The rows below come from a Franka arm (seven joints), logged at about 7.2 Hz.
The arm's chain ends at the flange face. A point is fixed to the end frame.
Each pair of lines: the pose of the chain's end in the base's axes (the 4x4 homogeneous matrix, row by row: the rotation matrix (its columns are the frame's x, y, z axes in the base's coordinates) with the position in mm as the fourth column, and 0 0 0 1 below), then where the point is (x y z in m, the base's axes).
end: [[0.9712, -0.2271, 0.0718, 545.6], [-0.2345, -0.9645, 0.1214, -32.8], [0.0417, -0.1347, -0.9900, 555.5], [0, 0, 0, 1]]
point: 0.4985 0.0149 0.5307
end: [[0.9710, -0.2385, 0.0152, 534.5], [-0.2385, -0.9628, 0.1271, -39.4], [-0.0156, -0.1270, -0.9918, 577.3], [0, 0, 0, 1]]
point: 0.4862 0.0087 0.5555
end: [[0.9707, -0.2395, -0.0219, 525.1], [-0.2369, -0.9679, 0.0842, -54.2], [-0.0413, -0.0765, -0.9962, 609.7], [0, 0, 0, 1]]
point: 0.4759 -0.0072 0.5876
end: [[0.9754, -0.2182, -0.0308, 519.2], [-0.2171, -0.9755, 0.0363, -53.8], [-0.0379, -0.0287, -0.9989, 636.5], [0, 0, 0, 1]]
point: 0.4688 -0.0090 0.6126
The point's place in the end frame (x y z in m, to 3 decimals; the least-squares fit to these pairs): -0.058 -0.032 0.027
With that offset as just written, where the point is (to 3 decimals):
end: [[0.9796, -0.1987, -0.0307, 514.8], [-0.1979, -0.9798, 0.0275, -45.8], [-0.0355, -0.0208, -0.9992, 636.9], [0, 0, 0, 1]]
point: 0.464 -0.002 0.613
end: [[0.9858, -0.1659, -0.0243, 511.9], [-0.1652, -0.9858, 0.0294, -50.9], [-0.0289, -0.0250, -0.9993, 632.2], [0, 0, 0, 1]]
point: 0.459 -0.009 0.608
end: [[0.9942, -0.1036, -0.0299, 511.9], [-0.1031, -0.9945, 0.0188, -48.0], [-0.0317, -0.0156, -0.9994, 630.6], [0, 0, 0, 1]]
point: 0.457 -0.010 0.606
